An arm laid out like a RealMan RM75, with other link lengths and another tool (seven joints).
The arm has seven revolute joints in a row. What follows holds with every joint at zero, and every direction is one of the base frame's.
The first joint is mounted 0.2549 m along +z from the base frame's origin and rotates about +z.
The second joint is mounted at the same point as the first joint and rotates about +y.
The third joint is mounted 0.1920 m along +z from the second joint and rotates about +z.
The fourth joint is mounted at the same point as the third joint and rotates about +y.
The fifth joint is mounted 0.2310 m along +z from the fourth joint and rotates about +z.
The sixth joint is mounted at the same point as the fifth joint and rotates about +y.
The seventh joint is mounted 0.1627 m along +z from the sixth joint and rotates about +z.
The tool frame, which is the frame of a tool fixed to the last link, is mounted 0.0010 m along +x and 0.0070 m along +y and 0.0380 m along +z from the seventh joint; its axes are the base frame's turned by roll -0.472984, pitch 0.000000 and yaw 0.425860 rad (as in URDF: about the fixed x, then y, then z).
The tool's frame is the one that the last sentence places.
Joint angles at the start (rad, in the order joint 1, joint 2, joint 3, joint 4, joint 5, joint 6, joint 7):
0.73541, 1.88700, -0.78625, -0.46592, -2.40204, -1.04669, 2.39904
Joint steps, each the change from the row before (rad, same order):
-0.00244, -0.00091, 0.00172, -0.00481, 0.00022, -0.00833, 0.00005
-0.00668, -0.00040, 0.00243, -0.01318, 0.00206, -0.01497, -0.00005
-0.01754, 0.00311, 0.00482, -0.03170, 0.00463, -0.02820, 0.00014
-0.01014, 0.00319, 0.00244, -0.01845, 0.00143, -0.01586, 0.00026
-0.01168, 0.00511, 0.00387, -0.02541, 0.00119, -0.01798, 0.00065
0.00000, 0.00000, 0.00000, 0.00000, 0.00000, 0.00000, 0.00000
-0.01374, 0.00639, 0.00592, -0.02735, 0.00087, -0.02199, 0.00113
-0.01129, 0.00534, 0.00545, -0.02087, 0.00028, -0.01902, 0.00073
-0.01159, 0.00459, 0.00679, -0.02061, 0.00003, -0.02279, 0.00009
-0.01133, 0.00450, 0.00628, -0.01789, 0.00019, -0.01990, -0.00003
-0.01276, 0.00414, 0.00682, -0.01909, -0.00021, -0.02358, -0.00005
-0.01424, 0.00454, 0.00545, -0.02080, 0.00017, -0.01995, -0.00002
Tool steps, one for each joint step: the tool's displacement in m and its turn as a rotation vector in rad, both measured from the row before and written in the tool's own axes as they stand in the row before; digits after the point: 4 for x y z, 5 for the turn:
0.0001, 0.0005, -0.0011, -0.00232, 0.00225, 0.00176
-0.0001, 0.0011, -0.0023, -0.00512, 0.00205, 0.00173
0.0003, 0.0017, -0.0045, -0.01042, 0.00151, 0.00351
0.0008, 0.0008, -0.0022, -0.00531, 0.00212, 0.00197
0.0002, 0.0018, -0.0025, -0.00702, 0.00054, -0.00034
0.0000, 0.0000, 0.0000, 0.00000, 0.00000, 0.00000
0.0012, 0.0016, -0.0029, -0.00850, 0.00160, 0.00305
0.0016, 0.0010, -0.0023, -0.00694, 0.00259, 0.00425
0.0021, 0.0011, -0.0028, -0.00768, 0.00462, 0.00572
0.0022, 0.0005, -0.0026, -0.00656, 0.00363, 0.00632
0.0028, 0.0004, -0.0033, -0.00652, 0.00529, 0.00779
0.0023, 0.0000, -0.0036, -0.00449, 0.00222, 0.00560

